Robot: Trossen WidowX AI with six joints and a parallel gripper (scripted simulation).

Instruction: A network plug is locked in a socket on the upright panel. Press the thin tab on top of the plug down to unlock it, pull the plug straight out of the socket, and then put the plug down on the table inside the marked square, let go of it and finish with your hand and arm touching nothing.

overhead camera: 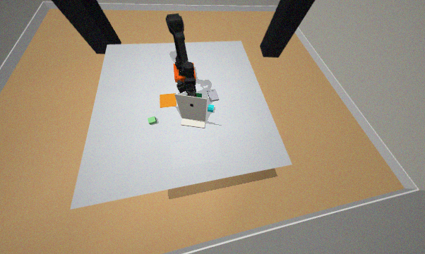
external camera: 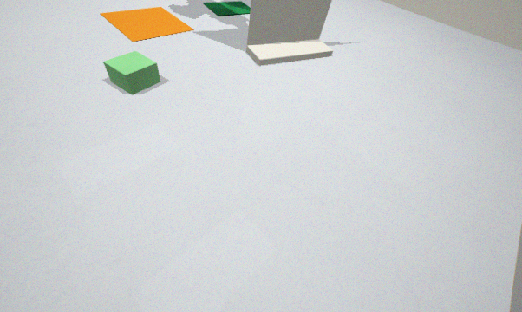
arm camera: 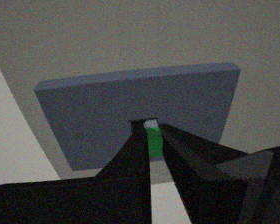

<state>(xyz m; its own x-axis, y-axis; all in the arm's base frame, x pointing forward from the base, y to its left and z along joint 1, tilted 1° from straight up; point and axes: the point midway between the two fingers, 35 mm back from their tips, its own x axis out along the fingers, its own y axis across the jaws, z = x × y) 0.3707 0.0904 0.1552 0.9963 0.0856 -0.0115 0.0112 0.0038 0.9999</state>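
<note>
Right now my gripper tip is 200 mm to the left of the orange square, 200 mm above it and 160 mm past it. Also, from my gripper tip: dark green patch: 200 mm below, 190 mm behind, 10 mm to the left; grey panel: 70 mm below, 20 mm ahead; green plug: 10 mm ahead.
</note>
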